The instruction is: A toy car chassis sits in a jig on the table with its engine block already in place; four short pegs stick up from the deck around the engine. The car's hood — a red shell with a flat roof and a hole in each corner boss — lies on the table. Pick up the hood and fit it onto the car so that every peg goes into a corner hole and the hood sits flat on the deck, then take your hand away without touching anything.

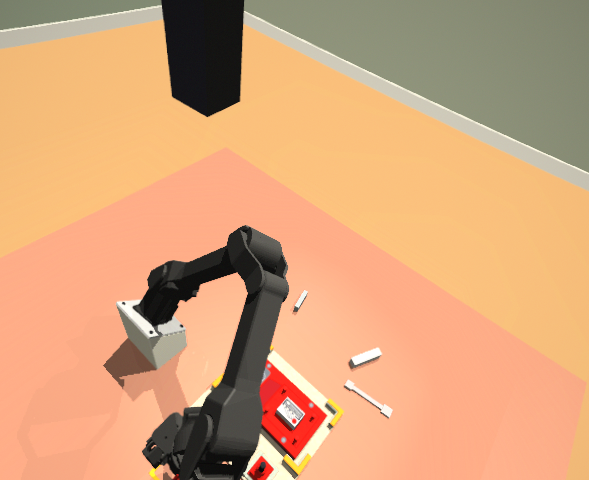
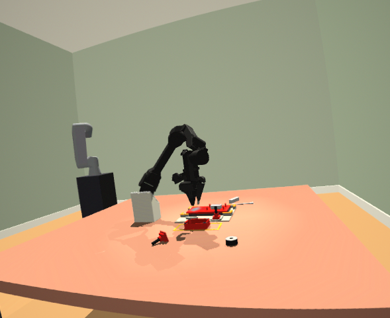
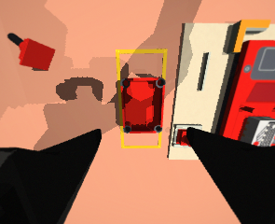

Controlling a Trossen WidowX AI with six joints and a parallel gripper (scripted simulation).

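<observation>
Right now the red hood is 90 mm below my gripper tip and 10 mm behind it. The rest, counted from my gripper tip: cream jig (190 mm to the left, 90 mm below, 20 mm ahead); black wheel (190 mm to the right, 150 mm ahead, 90 mm below); grey engine block (200 mm to the left, 80 mm below, 50 mm ahead).
</observation>
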